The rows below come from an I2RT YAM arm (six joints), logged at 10 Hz.
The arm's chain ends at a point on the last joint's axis. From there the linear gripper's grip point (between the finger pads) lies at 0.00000 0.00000 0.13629 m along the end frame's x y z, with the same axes.
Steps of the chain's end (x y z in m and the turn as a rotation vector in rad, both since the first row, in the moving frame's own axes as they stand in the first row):
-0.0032 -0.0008 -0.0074 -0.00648 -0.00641 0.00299
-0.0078 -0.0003 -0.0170 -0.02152 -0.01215 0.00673
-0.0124 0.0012 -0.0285 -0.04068 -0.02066 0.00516
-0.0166 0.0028 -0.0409 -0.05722 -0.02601 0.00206
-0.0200 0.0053 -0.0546 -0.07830 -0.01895 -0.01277
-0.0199 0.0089 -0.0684 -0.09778 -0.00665 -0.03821
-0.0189 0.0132 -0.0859 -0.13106 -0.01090 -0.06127
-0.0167 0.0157 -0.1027 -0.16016 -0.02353 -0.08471
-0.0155 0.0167 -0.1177 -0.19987 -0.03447 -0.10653
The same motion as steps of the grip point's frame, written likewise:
-0.0041 0.0001 -0.0074 -0.00648 -0.00641 0.00299
-0.0095 0.0026 -0.0170 -0.02152 -0.01215 0.00673
-0.0152 0.0067 -0.0286 -0.04068 -0.02066 0.00516
-0.0202 0.0106 -0.0412 -0.05722 -0.02601 0.00206
-0.0225 0.0160 -0.0550 -0.07830 -0.01895 -0.01277
-0.0206 0.0222 -0.0691 -0.09778 -0.00665 -0.03821
-0.0198 0.0310 -0.0871 -0.13106 -0.01090 -0.06127
-0.0190 0.0375 -0.1045 -0.16016 -0.02353 -0.08471
-0.0187 0.0440 -0.1205 -0.19987 -0.03447 -0.10653

